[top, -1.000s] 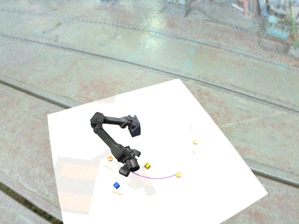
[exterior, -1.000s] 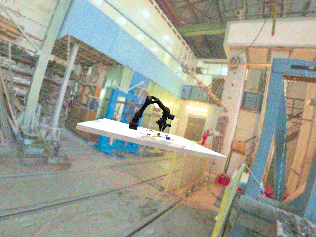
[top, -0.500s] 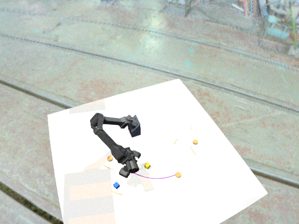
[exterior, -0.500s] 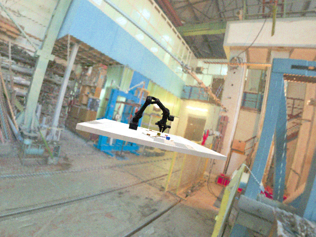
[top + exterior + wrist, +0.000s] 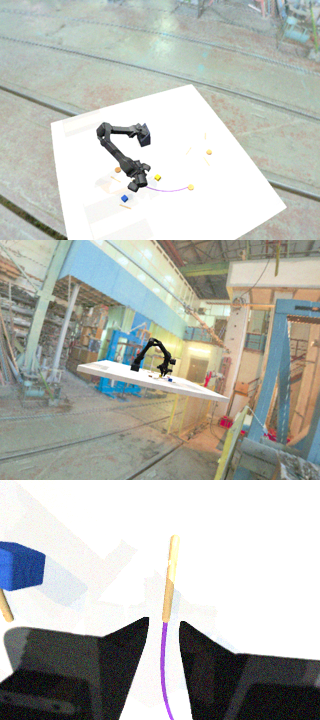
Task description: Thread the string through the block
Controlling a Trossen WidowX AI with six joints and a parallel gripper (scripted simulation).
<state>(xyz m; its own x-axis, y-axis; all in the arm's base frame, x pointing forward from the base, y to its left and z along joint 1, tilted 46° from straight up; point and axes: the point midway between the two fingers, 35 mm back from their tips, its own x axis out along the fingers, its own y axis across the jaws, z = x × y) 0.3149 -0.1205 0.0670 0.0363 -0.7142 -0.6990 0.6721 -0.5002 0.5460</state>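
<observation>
The thin wooden stick is 20 mm below my gripper tip, 10 mm to the right of it and 10 mm behind it. The rest, counted from my gripper tip: blue cube (120 mm to the right, 60 mm ahead, 10 mm below); yellow wooden block (120 mm to the left, 10 mm below); round button (290 mm to the left, 130 mm ahead, 20 mm below).
</observation>
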